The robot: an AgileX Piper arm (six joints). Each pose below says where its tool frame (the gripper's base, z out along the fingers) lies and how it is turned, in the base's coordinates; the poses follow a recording.
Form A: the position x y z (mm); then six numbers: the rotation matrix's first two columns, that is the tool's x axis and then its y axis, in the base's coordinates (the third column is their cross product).
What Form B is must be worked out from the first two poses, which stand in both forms.
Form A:
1: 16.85, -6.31, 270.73, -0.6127, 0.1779, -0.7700, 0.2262, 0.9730, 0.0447
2: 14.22, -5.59, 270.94, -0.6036, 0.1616, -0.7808, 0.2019, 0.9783, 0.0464
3: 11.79, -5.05, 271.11, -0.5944, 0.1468, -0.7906, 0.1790, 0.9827, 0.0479
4: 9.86, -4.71, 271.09, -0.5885, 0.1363, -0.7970, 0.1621, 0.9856, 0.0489
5: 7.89, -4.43, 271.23, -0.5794, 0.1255, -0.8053, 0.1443, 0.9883, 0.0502
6: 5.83, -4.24, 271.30, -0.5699, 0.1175, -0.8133, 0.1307, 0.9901, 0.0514
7: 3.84, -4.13, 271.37, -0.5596, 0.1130, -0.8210, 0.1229, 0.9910, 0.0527
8: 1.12, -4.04, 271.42, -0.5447, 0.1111, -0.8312, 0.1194, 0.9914, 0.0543
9: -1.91, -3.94, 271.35, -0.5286, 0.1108, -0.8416, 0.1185, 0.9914, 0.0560
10: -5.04, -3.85, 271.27, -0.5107, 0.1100, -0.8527, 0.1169, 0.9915, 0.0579
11: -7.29, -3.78, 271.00, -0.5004, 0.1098, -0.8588, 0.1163, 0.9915, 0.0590
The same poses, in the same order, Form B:
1: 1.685, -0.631, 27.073, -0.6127, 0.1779, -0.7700, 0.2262, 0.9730, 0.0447
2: 1.422, -0.559, 27.094, -0.6036, 0.1616, -0.7808, 0.2019, 0.9783, 0.0464
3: 1.179, -0.505, 27.111, -0.5944, 0.1468, -0.7906, 0.1790, 0.9827, 0.0479
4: 0.986, -0.471, 27.109, -0.5885, 0.1363, -0.7970, 0.1621, 0.9856, 0.0489
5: 0.789, -0.443, 27.123, -0.5794, 0.1255, -0.8053, 0.1443, 0.9883, 0.0502
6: 0.583, -0.424, 27.130, -0.5699, 0.1175, -0.8133, 0.1307, 0.9901, 0.0514
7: 0.384, -0.413, 27.137, -0.5596, 0.1130, -0.8210, 0.1229, 0.9910, 0.0527
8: 0.112, -0.404, 27.142, -0.5447, 0.1111, -0.8312, 0.1194, 0.9914, 0.0543
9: -0.191, -0.394, 27.135, -0.5286, 0.1108, -0.8416, 0.1185, 0.9914, 0.0560
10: -0.504, -0.385, 27.127, -0.5107, 0.1100, -0.8527, 0.1169, 0.9915, 0.0579
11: -0.729, -0.378, 27.100, -0.5004, 0.1098, -0.8588, 0.1163, 0.9915, 0.0590
